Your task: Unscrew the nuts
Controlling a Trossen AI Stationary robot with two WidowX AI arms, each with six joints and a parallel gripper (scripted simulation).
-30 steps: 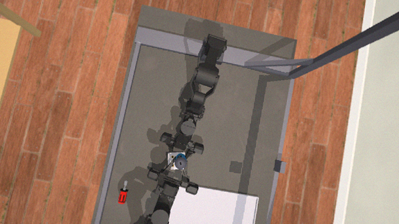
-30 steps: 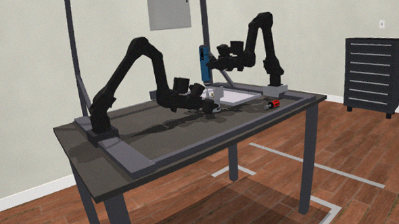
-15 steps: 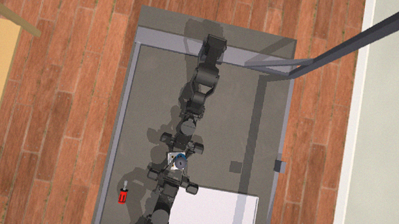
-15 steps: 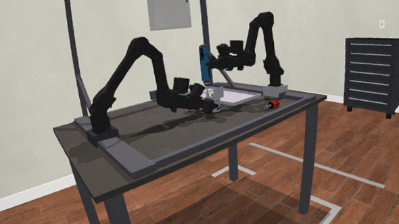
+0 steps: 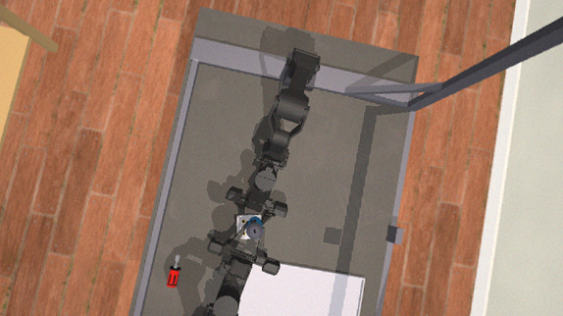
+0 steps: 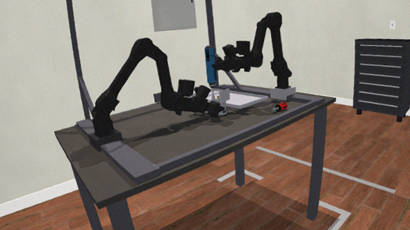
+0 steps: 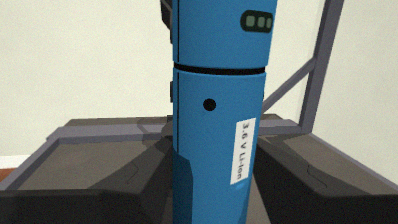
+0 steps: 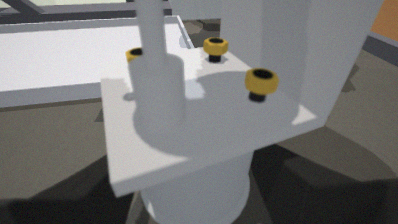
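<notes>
My right gripper is now 30 mm to the right of the joint module. Round my right hand: grey socket (50 mm above, 10 mm to the left, 10 mm behind); then red-handled tool (240 mm to the left, 170 mm ahead, 20 mm below); then white bracket (40 mm above, 30 mm to the left).
</notes>
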